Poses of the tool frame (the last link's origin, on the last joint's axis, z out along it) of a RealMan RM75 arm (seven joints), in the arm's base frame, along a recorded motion.
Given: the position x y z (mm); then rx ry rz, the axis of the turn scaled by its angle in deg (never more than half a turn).
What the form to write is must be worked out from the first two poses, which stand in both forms.
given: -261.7 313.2 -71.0 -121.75 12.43 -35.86
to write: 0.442 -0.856 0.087 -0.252 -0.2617 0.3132 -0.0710
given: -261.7 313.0 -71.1 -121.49 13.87 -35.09
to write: 0.445 -0.855 0.098 -0.247 -0.2617 0.3130 -0.0711
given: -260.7 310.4 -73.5 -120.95 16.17 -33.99
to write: 0.449 -0.853 0.114 -0.240 -0.2607 0.3104 -0.0735
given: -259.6 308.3 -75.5 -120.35 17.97 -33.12
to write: 0.453 -0.851 0.127 -0.234 -0.2596 0.3083 -0.0755
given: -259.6 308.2 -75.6 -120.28 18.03 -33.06
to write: 0.454 -0.850 0.127 -0.234 -0.2596 0.3082 -0.0756
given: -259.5 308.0 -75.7 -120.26 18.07 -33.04
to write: 0.454 -0.850 0.128 -0.234 -0.2595 0.3080 -0.0757
